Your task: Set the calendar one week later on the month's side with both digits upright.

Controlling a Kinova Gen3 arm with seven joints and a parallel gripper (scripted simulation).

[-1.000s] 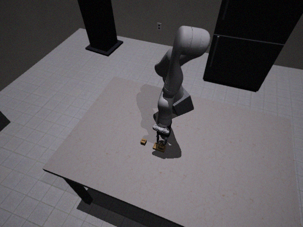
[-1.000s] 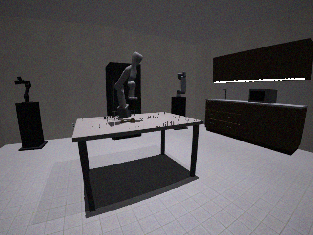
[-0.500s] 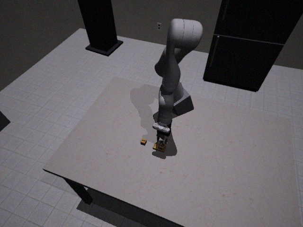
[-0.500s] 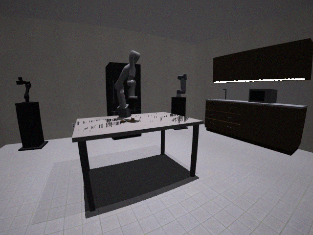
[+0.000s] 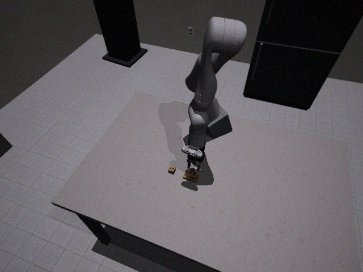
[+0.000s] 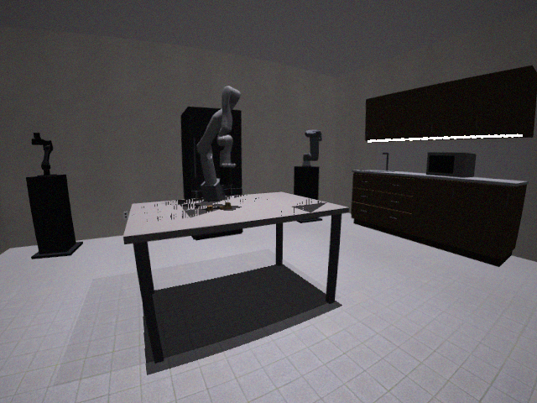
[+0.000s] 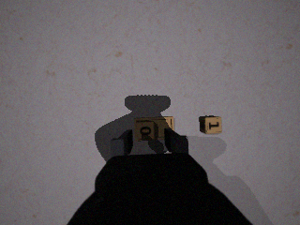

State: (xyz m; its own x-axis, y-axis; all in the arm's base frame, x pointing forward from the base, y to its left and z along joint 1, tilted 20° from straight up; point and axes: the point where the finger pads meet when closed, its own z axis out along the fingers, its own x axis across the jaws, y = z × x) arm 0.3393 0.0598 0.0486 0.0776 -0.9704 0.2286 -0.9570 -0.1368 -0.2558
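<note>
Right now the wooden cube is 1 cm ahead of my hand, 12 cm to the right of it and 10 cm below it. From my hand the other things lie so: wooden tray: 1 cm to the right, 10 cm below.
</note>
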